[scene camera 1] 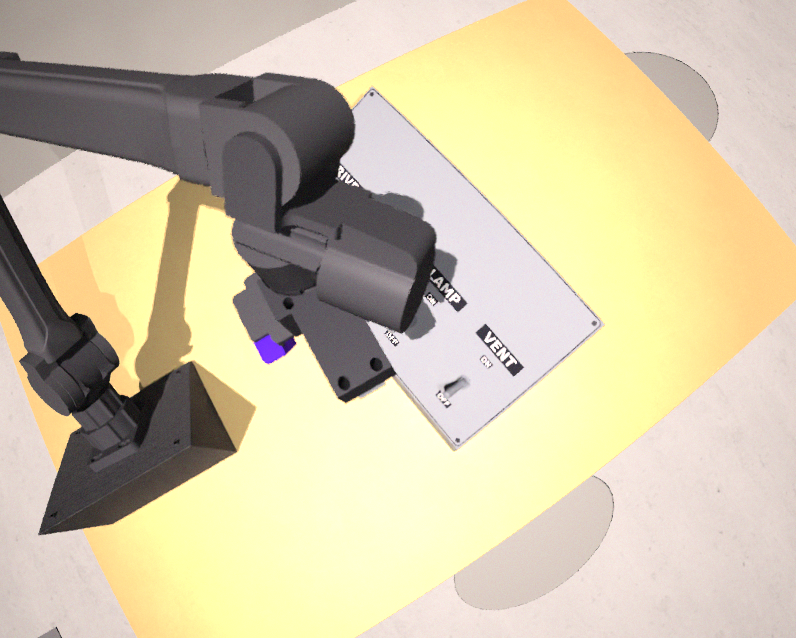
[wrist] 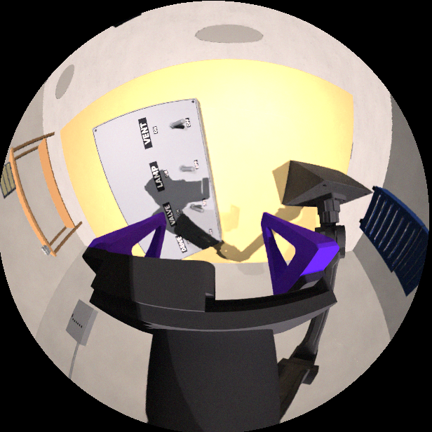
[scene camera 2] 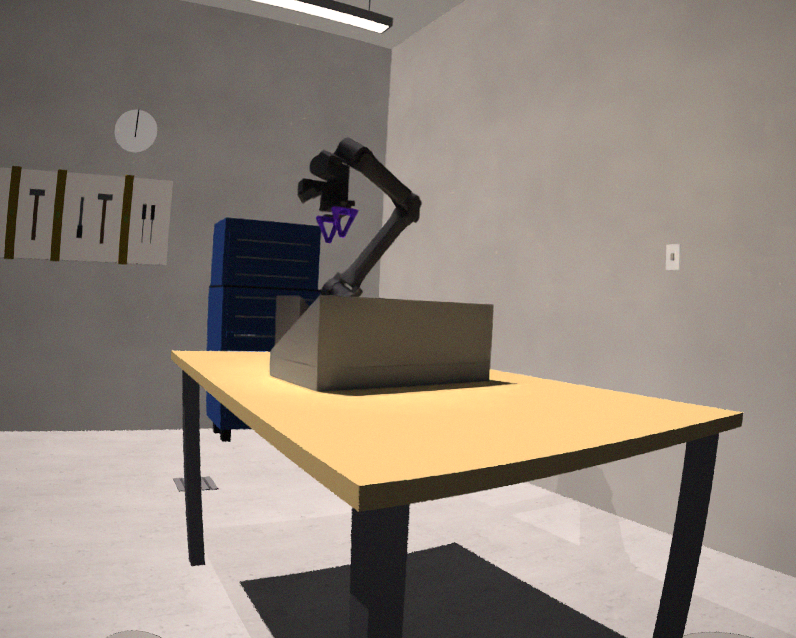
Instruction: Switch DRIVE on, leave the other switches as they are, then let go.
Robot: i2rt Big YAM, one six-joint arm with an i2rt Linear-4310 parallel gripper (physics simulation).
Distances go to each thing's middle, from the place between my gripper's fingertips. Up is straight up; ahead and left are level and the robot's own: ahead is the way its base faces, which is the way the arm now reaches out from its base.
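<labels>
Grey switch panel (scene camera 1: 496, 314): 16 cm ahead of my hand, 10 cm to the left of it, 26 cm below it.
</labels>
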